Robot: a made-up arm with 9 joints. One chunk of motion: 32 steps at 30 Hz.
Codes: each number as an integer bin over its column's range. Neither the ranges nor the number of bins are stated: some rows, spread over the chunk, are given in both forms.
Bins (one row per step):
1: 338 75 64 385 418 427
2: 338 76 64 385 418 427
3: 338 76 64 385 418 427
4: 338 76 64 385 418 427
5: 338 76 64 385 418 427
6: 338 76 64 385 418 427
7: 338 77 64 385 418 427
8: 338 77 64 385 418 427
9: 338 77 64 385 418 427
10: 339 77 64 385 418 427
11: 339 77 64 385 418 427
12: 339 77 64 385 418 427
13: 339 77 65 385 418 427
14: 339 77 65 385 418 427
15: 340 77 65 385 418 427
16: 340 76 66 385 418 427
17: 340 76 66 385 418 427
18: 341 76 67 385 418 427
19: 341 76 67 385 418 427
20: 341 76 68 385 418 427
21: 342 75 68 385 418 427
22: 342 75 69 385 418 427
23: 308 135 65 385 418 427
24: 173 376 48 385 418 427
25: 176 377 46 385 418 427
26: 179 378 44 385 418 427
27: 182 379 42 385 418 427
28: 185 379 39 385 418 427
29: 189 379 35 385 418 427
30: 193 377 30 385 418 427
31: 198 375 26 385 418 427
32: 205 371 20 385 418 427
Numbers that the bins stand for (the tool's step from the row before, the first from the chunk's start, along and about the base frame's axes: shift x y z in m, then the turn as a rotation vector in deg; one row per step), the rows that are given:
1: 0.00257 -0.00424 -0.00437 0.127 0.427 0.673
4: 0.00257 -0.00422 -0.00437 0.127 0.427 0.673
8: 0.00257 -0.00419 -0.00437 0.127 0.427 0.673
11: 0.00260 -0.00419 -0.00437 0.127 0.427 0.673
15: 0.00264 -0.00419 -0.00435 0.127 0.427 0.673
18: 0.00268 -0.00422 -0.00430 0.127 0.427 0.673
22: 0.00272 -0.00424 -0.00424 0.127 0.427 0.673
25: -0.00346 0.00285 -0.00483 0.127 0.427 0.673
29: -0.00297 0.00290 -0.00511 0.127 0.427 0.673
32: -0.00238 0.00271 -0.00549 0.127 0.427 0.673
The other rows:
2: 0.00257 -0.00422 -0.00437 0.127 0.427 0.673
3: 0.00257 -0.00422 -0.00437 0.127 0.427 0.673
5: 0.00257 -0.00422 -0.00437 0.127 0.427 0.673
6: 0.00257 -0.00422 -0.00437 0.127 0.427 0.673
7: 0.00257 -0.00419 -0.00437 0.127 0.427 0.673
9: 0.00257 -0.00419 -0.00437 0.127 0.427 0.673
10: 0.00260 -0.00419 -0.00437 0.127 0.427 0.673
12: 0.00260 -0.00419 -0.00437 0.127 0.427 0.673
13: 0.00260 -0.00419 -0.00435 0.127 0.427 0.673
14: 0.00260 -0.00419 -0.00435 0.127 0.427 0.673
16: 0.00264 -0.00422 -0.00432 0.127 0.427 0.673
17: 0.00264 -0.00422 -0.00432 0.127 0.427 0.673
19: 0.00268 -0.00422 -0.00430 0.127 0.427 0.673
20: 0.00268 -0.00422 -0.00427 0.127 0.427 0.673
21: 0.00272 -0.00424 -0.00427 0.127 0.427 0.673
23: 0.00145 -0.00283 -0.00435 0.127 0.427 0.673
24: -0.00357 0.00283 -0.00478 0.127 0.427 0.673
26: -0.00334 0.00288 -0.00488 0.127 0.427 0.673
27: -0.00323 0.00290 -0.00493 0.127 0.427 0.673
28: -0.00312 0.00290 -0.00501 0.127 0.427 0.673
30: -0.00282 0.00285 -0.00524 0.127 0.427 0.673
31: -0.00264 0.00281 -0.00534 0.127 0.427 0.673

